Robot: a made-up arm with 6 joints.
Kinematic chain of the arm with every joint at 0, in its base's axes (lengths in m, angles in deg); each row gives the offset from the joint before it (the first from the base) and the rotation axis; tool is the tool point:
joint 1: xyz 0 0 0.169 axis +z
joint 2: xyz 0 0 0 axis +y
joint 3: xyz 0 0 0.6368 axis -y
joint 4: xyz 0 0 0 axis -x
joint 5: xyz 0.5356 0 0 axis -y
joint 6: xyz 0 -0.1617 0 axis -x
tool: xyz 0 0 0
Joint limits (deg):
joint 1: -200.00..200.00
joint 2: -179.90..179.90
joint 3: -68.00..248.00
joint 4: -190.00..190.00
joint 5: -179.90..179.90
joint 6: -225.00..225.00
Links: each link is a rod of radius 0.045 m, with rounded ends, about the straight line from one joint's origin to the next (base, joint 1, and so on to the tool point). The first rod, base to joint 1, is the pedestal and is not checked.
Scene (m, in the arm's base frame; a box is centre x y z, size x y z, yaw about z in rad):
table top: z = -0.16
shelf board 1: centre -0.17 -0.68 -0 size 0.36 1.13 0.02 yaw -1.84
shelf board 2: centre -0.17 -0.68 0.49 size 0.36 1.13 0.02 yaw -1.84
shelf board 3: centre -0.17 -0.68 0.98 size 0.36 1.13 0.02 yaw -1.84
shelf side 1: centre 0.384 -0.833 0.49 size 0.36 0.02 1 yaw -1.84
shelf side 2: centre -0.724 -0.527 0.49 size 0.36 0.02 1 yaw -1.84
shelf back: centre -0.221 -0.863 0.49 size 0.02 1.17 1 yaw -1.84
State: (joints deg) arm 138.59 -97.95 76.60 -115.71 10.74 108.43
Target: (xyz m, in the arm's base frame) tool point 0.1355 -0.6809 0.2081
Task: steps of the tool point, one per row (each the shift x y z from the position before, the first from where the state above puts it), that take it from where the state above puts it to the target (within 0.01 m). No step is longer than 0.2 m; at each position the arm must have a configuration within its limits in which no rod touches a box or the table.
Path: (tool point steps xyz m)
1: 0.0221 -0.0198 -0.0282
2: 0.0075 -0.0063 -0.0311
3: -0.0080 0.0073 -0.0320
4: -0.0233 0.0208 -0.0308
5: -0.0390 0.0331 -0.0274
6: -0.0539 0.0447 -0.0225
7: -0.0657 0.0382 0.0149
8: -0.0744 0.0471 0.0161
9: -0.0823 0.0555 0.0170
10: -0.0888 0.0631 0.0177
11: -0.0942 0.0701 0.0186
12: -0.0985 0.0762 0.0190
13: -0.0097 -0.1480 -0.0041
14: -0.0724 -0.1496 0.0041

